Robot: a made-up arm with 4 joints.
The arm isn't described. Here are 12 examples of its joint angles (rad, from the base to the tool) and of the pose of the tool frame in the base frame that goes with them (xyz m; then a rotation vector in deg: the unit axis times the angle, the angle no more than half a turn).
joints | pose
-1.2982 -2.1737 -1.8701 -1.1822 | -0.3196 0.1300 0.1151 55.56 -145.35 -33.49
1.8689 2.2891 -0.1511 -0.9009 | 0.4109 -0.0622 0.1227 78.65 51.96 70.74
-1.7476 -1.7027 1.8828 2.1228 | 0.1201 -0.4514 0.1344 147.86 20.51 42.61
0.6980 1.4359 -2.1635 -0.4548 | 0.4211 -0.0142 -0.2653 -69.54 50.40 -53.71
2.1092 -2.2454 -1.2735 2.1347 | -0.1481 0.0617 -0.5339 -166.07 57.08 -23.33
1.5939 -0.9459 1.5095 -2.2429 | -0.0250 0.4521 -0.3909 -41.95 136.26 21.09
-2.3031 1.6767 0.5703 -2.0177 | -0.1255 0.4602 -0.0539 -98.80 -17.88 15.40
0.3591 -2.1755 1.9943 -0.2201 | -0.2389 -0.2890 -0.5423 -97.93 -87.55 56.00
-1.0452 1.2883 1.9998 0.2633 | 0.3521 0.1958 0.5716 22.47 94.50 60.81
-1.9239 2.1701 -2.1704 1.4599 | 0.1779 0.1840 0.8263 12.56 63.53 127.57
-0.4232 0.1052 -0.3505 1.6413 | 0.4339 -0.1301 0.1852 -1.88 92.84 -36.68
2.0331 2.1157 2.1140 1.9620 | 0.2346 -0.3419 -0.1311 24.92 82.45 -134.85
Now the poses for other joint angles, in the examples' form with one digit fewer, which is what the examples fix.
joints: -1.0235 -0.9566 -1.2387 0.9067
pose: -0.147 0.124 0.697 0.9 -21.9 -34.2
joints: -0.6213 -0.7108 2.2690 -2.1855
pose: 0.055 -0.665 0.250 88.7 -30.5 120.6
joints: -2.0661 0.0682 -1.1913 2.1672
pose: 0.319 0.121 0.625 -8.2 18.7 -103.8
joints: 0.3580 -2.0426 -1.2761 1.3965
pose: -0.345 -0.591 0.034 93.3 -34.8 5.4
